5 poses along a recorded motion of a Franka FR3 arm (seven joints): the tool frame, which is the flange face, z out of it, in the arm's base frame.
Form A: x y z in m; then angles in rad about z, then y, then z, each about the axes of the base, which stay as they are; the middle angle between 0 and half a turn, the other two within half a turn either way.
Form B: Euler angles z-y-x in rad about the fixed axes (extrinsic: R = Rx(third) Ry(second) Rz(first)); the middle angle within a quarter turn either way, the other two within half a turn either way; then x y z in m. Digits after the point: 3 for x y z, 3 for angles.
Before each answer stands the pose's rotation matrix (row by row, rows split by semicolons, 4 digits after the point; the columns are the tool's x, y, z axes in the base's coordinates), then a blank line. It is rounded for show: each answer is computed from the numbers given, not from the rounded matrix.
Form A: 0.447, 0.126, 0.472, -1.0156, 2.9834, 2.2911
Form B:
0.9821 0.1574 -0.1039; 0.1693 -0.9784 0.1184; -0.0830 -0.1339 -0.9875

-0.159, -0.104, -3.022, 0.447, 0.126, 0.472
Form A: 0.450, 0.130, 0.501, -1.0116, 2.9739, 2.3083
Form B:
0.9791 0.1694 -0.1122; 0.1829 -0.9753 0.1235; -0.0885 -0.1415 -0.9860

-0.171, -0.112, -3.017, 0.450, 0.130, 0.501
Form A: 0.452, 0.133, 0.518, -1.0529, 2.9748, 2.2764
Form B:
0.9780 0.1788 -0.1077; 0.1918 -0.9733 0.1264; -0.0822 -0.1442 -0.9861

-0.181, -0.108, -3.014, 0.452, 0.133, 0.518
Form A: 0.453, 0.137, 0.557, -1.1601, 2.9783, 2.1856
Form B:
0.9762 0.1957 -0.0938; 0.2070 -0.9693 0.1328; -0.0649 -0.1490 -0.9867

-0.198, -0.094, -3.008, 0.453, 0.137, 0.557
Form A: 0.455, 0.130, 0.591, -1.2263, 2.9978, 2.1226
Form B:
0.9768 0.2007 -0.0751; 0.2088 -0.9703 0.1220; -0.0484 -0.1349 -0.9897

-0.203, -0.075, -3.019, 0.455, 0.130, 0.591
